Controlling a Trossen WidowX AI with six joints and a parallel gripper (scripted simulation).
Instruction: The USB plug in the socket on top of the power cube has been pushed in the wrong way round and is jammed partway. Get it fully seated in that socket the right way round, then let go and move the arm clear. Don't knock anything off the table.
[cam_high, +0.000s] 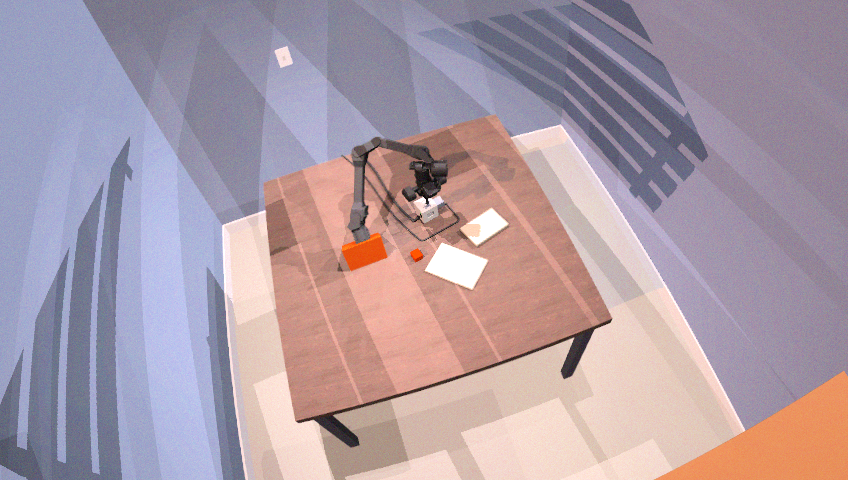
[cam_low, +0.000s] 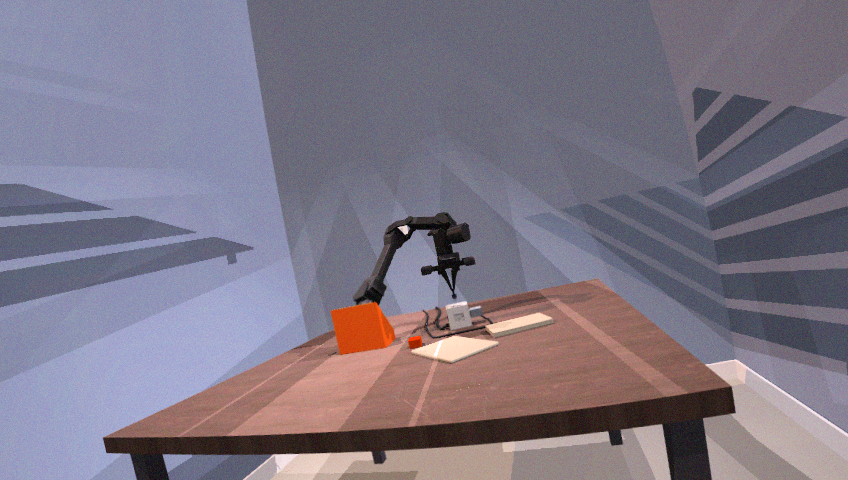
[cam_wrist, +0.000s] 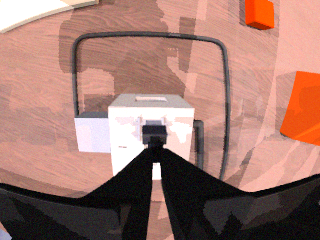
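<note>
The dark USB plug is 2 cm below my gripper tip. Round my gripper tip: orange cube 17 cm to the right, 12 cm below, 12 cm behind.
</note>
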